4 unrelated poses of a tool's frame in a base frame.
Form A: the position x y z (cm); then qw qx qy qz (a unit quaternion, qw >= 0).
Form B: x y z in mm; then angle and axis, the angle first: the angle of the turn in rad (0 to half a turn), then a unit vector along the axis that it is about. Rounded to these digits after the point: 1 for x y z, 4 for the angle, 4 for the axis.
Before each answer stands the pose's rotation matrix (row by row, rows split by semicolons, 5 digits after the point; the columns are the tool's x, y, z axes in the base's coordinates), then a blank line. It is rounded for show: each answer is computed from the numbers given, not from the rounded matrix.
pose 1, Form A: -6.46 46.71 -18.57 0.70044 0.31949 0.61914 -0.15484
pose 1, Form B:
0.18538 0.61253 0.76840; 0.17871 0.74790 -0.63930; -0.96628 0.25583 0.02918

-64.6 467.1 -185.7 1.5896 0.4476 0.8675 -0.2170
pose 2, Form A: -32.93 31.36 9.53 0.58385 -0.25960 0.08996 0.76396
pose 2, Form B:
-0.18345 -0.93878 -0.29160; 0.84537 -0.30205 0.44059; -0.50169 -0.16568 0.84903

-329.3 313.6 95.3 1.8947 -0.3198 0.1108 0.9410
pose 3, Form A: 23.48 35.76 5.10 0.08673 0.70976 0.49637 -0.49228
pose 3, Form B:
0.02256 0.78999 -0.61270; 0.61921 -0.49219 -0.61182; -0.78490 -0.36559 -0.50028

234.8 357.6 51.0 2.9679 0.7124 0.4982 -0.4941
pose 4, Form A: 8.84 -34.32 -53.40 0.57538 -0.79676 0.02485 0.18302
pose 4, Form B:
0.93177 -0.25021 -0.26305; 0.17101 -0.33664 0.92597; -0.32024 -0.90778 -0.27088

88.4 -343.2 -534.0 1.9155 -0.9742 0.0304 0.2238
